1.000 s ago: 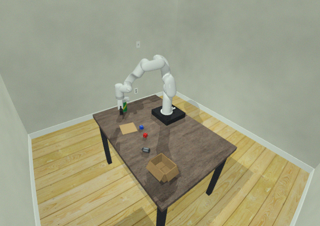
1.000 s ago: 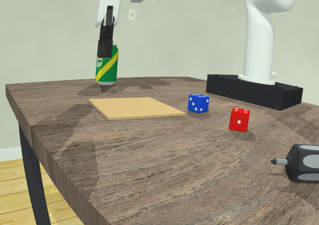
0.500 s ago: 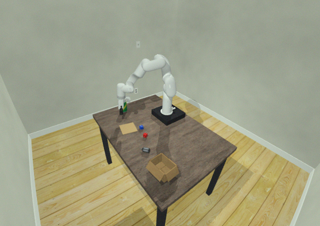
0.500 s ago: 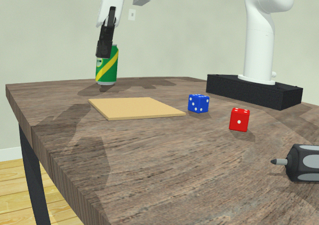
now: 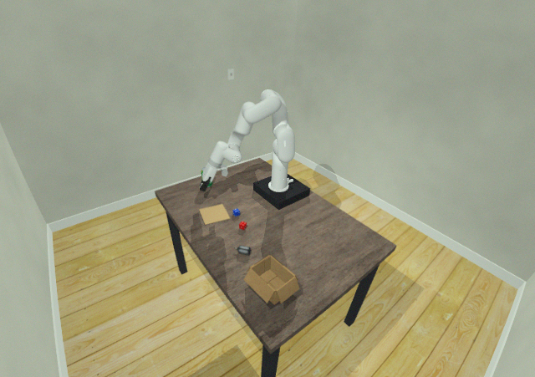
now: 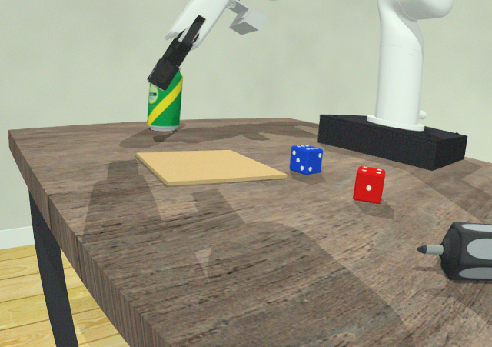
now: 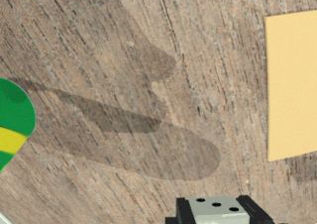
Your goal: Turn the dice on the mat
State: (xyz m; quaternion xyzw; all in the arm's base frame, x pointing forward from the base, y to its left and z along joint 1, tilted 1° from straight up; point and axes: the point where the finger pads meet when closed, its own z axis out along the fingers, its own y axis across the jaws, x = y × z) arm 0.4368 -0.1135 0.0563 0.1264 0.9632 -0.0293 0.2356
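Now: the white die 10 mm below my hand. Also, from my hand: blue die (120 mm behind, 190 mm to the left, 90 mm below); then green can (70 mm behind, 160 mm to the right, 50 mm below); then tan mat (10 mm behind, 140 mm to the left, 110 mm below).
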